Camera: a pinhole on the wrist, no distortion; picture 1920 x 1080 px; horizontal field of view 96.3 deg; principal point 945.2 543.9 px. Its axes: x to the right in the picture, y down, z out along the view. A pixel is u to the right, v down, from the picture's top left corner.
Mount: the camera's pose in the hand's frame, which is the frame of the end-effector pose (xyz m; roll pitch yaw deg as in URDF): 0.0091 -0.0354 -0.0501 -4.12 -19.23 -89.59
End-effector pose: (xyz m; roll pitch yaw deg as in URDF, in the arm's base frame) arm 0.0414 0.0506 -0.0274 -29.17 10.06 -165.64
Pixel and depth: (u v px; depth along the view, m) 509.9 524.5 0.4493
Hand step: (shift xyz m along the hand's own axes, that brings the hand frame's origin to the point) 0.0287 0.3274 0.2988
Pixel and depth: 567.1 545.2 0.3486
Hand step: 0.0328 0.2240 0.2277
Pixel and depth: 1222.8 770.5 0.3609
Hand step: 0.1298 -0.0282 0.3217
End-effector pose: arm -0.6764 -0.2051 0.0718 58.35 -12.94 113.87
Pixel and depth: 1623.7 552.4 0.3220
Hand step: 0.0364 -0.1694 0.3366
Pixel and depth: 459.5 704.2 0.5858
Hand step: 0.1565 0.4680 0.3852
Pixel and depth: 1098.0 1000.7 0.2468
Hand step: 0.1573 0.0022 0.1879
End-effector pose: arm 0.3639 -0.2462 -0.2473 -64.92 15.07 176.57
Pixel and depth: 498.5 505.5 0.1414
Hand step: 0.0121 0.0806 0.0593
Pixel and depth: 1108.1 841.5 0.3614
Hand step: 0.1595 0.0168 0.3043
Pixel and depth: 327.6 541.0 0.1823
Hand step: 0.0203 0.1482 0.0785
